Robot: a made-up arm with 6 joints.
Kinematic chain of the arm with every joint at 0, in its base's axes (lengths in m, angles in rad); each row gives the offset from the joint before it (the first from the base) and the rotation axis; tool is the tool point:
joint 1: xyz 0 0 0.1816 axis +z
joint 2: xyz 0 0.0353 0 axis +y
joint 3: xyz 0 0 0.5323 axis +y
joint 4: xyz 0 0 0.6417 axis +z
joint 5: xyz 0 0 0 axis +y
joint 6: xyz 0 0 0.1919 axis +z
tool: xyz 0 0 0
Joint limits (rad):
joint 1: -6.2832..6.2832
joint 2: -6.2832..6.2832
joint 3: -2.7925..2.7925
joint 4: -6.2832..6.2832
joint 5: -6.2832..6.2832
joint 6: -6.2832..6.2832
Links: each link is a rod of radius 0.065 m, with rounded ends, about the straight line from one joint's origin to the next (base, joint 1, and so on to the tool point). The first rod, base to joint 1, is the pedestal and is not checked.
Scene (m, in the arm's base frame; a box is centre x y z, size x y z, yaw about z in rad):
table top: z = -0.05
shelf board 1: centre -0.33 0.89 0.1 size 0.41 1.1 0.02 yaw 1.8
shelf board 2: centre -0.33 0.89 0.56 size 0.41 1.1 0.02 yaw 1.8
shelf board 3: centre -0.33 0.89 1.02 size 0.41 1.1 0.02 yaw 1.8
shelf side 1: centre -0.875 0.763 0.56 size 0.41 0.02 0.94 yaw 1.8
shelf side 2: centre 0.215 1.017 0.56 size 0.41 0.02 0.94 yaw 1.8
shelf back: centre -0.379 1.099 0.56 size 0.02 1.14 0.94 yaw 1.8
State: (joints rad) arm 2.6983 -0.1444 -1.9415 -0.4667 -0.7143 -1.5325
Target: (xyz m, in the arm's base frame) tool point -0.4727 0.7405 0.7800
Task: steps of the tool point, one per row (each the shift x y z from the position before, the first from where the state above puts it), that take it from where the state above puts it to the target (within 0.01 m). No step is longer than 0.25 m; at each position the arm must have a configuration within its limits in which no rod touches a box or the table.
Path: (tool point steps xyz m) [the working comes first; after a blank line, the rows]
Joints at the target: 5.3426 -0.1048 -1.3041 -0.2907 -0.3569 -1.5325
Straight joint move there: touches shelf board 2, shelf side 2.

1: 0.0664 0.1955 0.0374
2: 0.0039 0.2005 0.0350
3: -0.0555 0.1859 0.0323
4: -0.1054 0.1543 0.0294
5: -0.1414 0.1102 0.0266
6: -0.1315 0.1046 0.0773
7: -0.1621 0.0582 0.0791
8: -0.1746 0.0036 0.0801
9: -0.1672 -0.0522 0.0801
10: -0.1412 -0.1018 0.0796
11: -0.0404 0.1281 0.0138
12: -0.0220 0.1394 -0.0138

